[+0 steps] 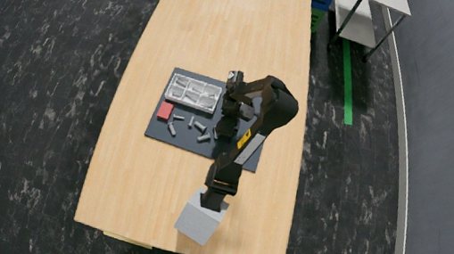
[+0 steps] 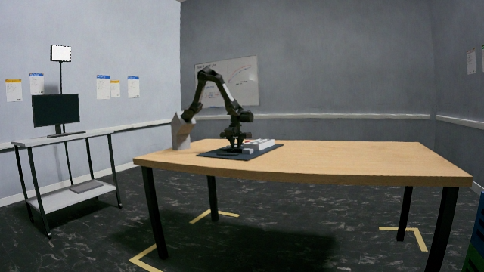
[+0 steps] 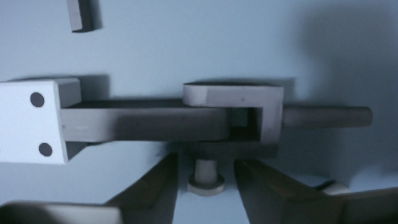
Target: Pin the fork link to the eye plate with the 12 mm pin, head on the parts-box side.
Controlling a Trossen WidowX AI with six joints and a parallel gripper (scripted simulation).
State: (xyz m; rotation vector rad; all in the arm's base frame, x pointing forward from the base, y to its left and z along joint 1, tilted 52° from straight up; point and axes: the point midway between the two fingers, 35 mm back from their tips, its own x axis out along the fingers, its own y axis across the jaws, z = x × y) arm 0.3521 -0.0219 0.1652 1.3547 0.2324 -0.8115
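Now: the eye plate 3 cm to the right of my hand and 3 cm below it. Round my hand: long dark bar: 11 cm to the right, 4 cm below; then pin: 5 cm behind, 5 cm to the left, 3 cm below; then dark mat: 3 cm ahead, 7 cm to the left, 5 cm below.
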